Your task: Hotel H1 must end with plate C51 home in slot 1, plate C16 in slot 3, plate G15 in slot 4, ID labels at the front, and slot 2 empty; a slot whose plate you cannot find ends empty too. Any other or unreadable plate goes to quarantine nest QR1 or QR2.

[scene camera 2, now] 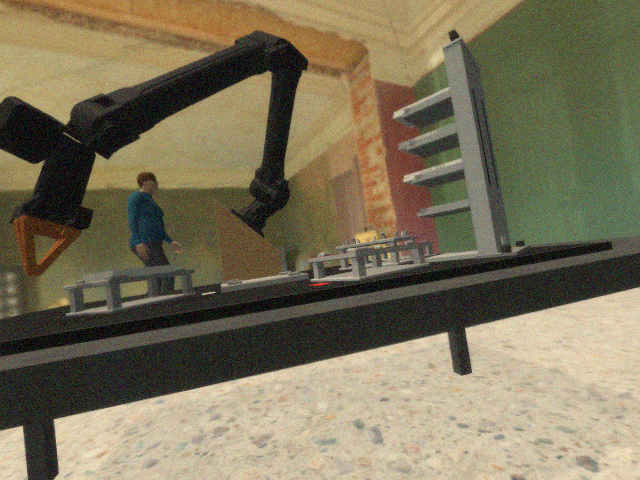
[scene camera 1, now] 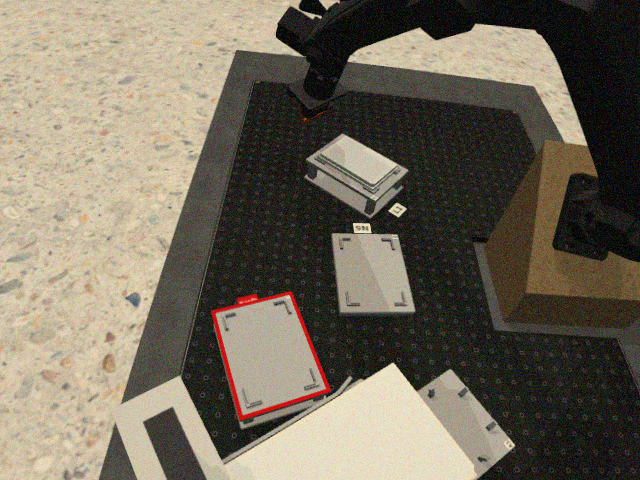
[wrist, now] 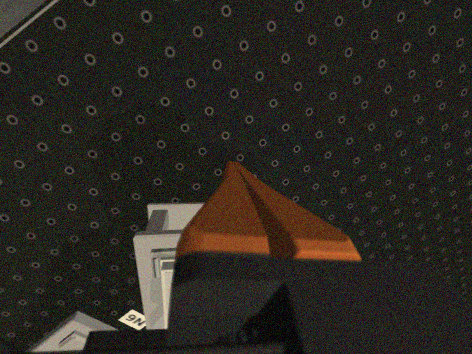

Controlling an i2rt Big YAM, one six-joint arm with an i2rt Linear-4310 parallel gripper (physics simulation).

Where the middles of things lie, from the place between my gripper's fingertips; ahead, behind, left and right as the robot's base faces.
Right now my hand is 280 mm to the right of the grey nest (scene camera 1: 371, 280), 160 mm past it and 60 mm above it.
